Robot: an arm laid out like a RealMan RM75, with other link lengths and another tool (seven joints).
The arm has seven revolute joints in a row. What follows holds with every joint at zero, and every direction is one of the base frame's.
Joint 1 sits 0.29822 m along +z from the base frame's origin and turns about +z.
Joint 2 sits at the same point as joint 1 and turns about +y.
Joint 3 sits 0.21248 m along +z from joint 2 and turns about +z.
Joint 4 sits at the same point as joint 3 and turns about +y.
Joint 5 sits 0.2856 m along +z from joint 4 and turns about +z.
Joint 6 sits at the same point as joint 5 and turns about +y.
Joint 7 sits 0.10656 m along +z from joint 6 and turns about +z.
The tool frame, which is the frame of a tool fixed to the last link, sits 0.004 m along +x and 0.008 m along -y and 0.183 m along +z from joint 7; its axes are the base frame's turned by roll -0.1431, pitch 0 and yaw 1.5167 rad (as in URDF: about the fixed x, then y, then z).
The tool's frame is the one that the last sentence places.
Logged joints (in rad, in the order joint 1, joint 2, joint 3, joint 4, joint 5, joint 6, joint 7), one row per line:
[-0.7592 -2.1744 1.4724 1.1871 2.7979 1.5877 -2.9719]
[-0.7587 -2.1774 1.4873 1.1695 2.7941 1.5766 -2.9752]
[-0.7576 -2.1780 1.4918 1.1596 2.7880 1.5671 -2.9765]
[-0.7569 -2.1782 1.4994 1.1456 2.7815 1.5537 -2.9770]
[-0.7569 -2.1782 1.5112 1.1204 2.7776 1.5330 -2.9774]
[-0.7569 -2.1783 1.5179 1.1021 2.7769 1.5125 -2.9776]
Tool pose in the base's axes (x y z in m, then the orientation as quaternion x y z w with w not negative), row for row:
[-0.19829 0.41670 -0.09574 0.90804 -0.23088 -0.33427 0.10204]
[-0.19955 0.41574 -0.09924 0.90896 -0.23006 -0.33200 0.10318]
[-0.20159 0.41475 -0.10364 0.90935 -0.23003 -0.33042 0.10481]
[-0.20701 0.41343 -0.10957 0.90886 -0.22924 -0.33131 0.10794]
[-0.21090 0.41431 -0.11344 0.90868 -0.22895 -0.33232 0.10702]
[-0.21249 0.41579 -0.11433 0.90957 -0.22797 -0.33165 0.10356]
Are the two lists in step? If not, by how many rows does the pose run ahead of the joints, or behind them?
The pose runs 1 row ahead of the joints: the pose in row i belongs to the joints in row i + 1.
